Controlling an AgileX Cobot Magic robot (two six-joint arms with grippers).
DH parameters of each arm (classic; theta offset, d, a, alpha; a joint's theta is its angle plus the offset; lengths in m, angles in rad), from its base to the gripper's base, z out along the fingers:
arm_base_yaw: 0 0.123 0 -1.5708
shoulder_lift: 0.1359 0 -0.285 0
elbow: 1.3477 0 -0.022 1.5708
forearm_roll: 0 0.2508 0 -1.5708
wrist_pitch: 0 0 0.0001 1.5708
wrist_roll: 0 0.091 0 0
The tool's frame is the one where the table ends.
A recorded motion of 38 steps. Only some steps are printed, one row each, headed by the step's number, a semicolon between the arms.
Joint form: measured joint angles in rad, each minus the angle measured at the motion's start. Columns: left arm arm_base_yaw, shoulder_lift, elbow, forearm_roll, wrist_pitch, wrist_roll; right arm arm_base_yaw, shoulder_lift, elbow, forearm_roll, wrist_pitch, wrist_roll.
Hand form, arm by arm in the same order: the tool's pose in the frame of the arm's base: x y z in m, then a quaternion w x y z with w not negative. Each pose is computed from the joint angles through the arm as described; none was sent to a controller.
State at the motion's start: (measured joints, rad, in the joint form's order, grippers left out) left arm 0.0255 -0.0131 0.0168 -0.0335 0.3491 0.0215; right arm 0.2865 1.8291 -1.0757 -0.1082 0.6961 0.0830
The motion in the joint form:
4: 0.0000 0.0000 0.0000 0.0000 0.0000 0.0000; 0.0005 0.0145 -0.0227 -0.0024 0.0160 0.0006
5: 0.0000 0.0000 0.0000 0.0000 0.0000 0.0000; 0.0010 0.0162 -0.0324 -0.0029 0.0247 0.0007
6: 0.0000 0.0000 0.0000 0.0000 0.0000 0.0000; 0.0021 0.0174 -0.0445 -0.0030 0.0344 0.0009
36: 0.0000 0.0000 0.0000 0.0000 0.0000 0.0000; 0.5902 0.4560 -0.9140 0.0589 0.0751 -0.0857
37: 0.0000 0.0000 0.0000 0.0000 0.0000 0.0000; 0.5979 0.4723 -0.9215 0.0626 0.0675 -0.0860
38: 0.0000 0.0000 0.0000 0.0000 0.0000 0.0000; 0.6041 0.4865 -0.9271 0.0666 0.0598 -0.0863
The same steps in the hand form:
4: 0.0530 0.0003 0.1768 0.60733 -0.01061 0.79438 0.00016; 0.3312 0.0909 0.1597 0.10571 -0.13868 0.98446 -0.02101
5: 0.0530 0.0003 0.1768 0.60733 -0.01061 0.79438 0.00016; 0.3326 0.0914 0.1612 0.10546 -0.13871 0.98447 -0.02154
6: 0.0530 0.0003 0.1768 0.60733 -0.01061 0.79438 0.00016; 0.3343 0.0922 0.1634 0.10614 -0.13876 0.98438 -0.02177
36: 0.0530 0.0003 0.1768 0.60733 -0.01061 0.79438 0.00016; 0.3317 0.3937 0.2052 0.27308 -0.41784 0.86028 0.10373
37: 0.0530 0.0003 0.1768 0.60733 -0.01061 0.79438 0.00016; 0.3301 0.3984 0.1994 0.27145 -0.42071 0.85911 0.10605
38: 0.0530 0.0003 0.1768 0.60733 -0.01061 0.79438 0.00016; 0.3289 0.4024 0.1941 0.26998 -0.42282 0.85825 0.10832

